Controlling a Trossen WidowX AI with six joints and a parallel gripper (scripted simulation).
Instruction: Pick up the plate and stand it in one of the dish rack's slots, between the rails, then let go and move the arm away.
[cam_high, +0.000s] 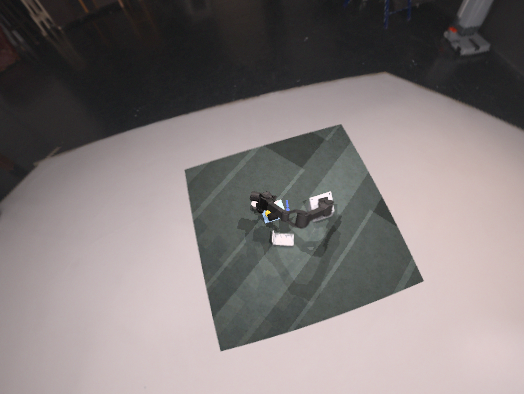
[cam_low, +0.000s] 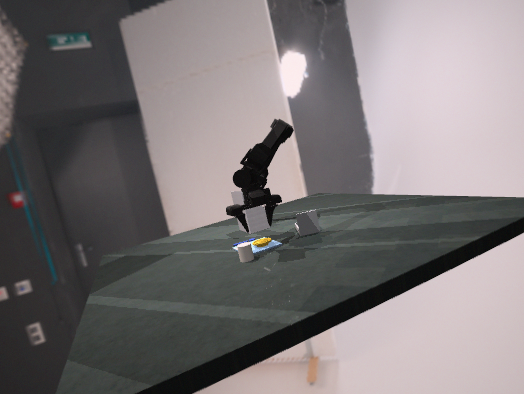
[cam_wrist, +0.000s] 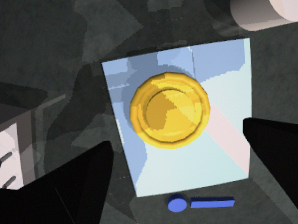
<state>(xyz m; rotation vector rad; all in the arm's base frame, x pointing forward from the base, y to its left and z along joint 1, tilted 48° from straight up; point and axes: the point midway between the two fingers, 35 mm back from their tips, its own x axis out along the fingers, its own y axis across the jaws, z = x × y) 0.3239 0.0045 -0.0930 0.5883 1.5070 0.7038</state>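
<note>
The yellow plate is 5 cm below my gripper tip. Also, from my gripper tip: blue utensil 12 cm behind, 6 cm below, 2 cm to the right; placemat 6 cm below, 2 cm to the right, 2 cm behind; white cup 9 cm to the right, 8 cm ahead, 4 cm below.
</note>
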